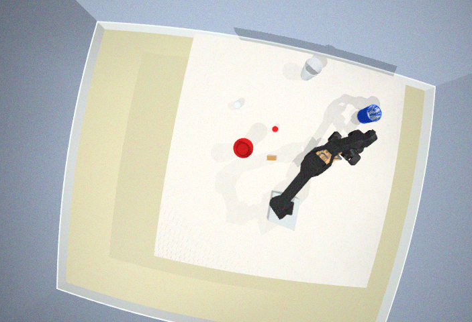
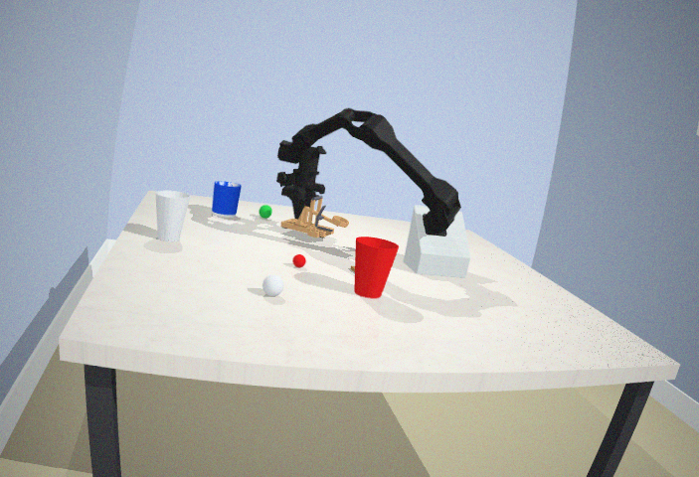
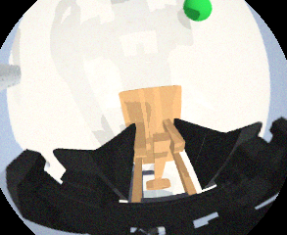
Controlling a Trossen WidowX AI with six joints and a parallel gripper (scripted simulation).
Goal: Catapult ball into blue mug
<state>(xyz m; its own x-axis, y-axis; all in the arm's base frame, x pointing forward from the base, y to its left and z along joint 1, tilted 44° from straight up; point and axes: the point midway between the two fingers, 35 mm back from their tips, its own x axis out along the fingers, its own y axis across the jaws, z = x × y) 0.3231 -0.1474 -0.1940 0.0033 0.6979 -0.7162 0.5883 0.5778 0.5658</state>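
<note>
Now: gripper tip 60 mm short of the red ball, 340 mm to the right of it and 30 mm above it. Also, from my gripper tip: catapult 50 mm behind, 60 mm to the left, 20 mm above; blue mug 220 mm ahead, 170 mm to the right, 20 mm below; green ball 80 mm ahead, 170 mm to the right, 30 mm below.
</note>
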